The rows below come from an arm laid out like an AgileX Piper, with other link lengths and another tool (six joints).
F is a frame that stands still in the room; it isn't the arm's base.
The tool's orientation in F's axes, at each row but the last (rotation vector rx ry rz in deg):
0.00, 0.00, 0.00
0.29, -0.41, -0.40
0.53, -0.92, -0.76
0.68, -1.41, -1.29
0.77, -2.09, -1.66
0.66, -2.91, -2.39
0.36, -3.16, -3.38
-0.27, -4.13, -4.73
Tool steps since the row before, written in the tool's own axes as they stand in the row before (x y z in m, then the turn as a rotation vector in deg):
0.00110, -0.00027, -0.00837, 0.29, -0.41, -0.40
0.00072, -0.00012, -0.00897, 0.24, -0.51, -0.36
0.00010, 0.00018, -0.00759, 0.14, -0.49, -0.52
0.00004, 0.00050, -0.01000, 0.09, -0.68, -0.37
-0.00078, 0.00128, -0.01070, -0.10, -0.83, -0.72
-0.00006, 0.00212, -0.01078, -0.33, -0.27, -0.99
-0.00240, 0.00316, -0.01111, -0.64, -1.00, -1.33
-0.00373, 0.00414, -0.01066, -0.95, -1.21, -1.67
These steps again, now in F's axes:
0.00110, -0.00027, -0.00837, 0.29, -0.41, -0.40
0.00078, -0.00008, -0.00897, 0.24, -0.51, -0.36
0.00022, 0.00025, -0.00759, 0.14, -0.49, -0.52
0.00030, 0.00061, -0.00999, 0.08, -0.68, -0.38
-0.00035, 0.00144, -0.01070, -0.10, -0.82, -0.73
0.00058, 0.00223, -0.01074, -0.29, -0.25, -1.01
-0.00159, 0.00335, -0.01120, -0.62, -0.95, -1.37
-0.00260, 0.00435, -0.01091, -0.92, -1.14, -1.73

